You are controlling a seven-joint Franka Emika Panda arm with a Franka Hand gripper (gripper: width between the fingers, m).
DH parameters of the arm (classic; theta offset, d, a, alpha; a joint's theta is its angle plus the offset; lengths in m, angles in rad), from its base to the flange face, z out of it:
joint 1: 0 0.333 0 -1.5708
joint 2: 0 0 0 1.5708
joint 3: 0 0.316 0.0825 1.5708
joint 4: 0 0 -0.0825 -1.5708
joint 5: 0 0.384 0 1.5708
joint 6: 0 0 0.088 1.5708
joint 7: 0 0.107 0 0
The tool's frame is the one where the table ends.
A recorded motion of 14 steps. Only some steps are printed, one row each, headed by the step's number.
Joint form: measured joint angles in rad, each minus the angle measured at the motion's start. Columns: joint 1, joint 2, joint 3, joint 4, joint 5, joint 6, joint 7.
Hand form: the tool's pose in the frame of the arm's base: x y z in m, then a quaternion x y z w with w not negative. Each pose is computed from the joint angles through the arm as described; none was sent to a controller.
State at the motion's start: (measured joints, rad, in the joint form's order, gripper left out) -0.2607 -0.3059 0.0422 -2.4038 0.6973 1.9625 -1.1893
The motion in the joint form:
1: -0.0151 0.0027 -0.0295 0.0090 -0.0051 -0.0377 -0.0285
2: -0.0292 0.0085 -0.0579 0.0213 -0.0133 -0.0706 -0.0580
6: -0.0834 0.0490 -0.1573 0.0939 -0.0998 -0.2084 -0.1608
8: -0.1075 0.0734 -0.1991 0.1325 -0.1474 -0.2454 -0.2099
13: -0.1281 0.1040 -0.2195 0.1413 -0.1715 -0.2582 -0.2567
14: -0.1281 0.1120 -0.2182 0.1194 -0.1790 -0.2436 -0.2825
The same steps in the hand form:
1: 0.4322 -0.0701 0.4334 -0.89933 -0.30292 -0.14854 0.27817
2: 0.4290 -0.0866 0.4350 -0.89654 -0.30431 -0.15116 0.28418
6: 0.4140 -0.1504 0.4408 -0.88899 -0.32194 -0.13965 0.29420
8: 0.4069 -0.1820 0.4433 -0.88919 -0.32969 -0.13591 0.28667
13: 0.4012 -0.2011 0.4318 -0.88773 -0.33461 -0.12939 0.28849
14: 0.3986 -0.1998 0.4190 -0.88498 -0.34259 -0.12395 0.28996

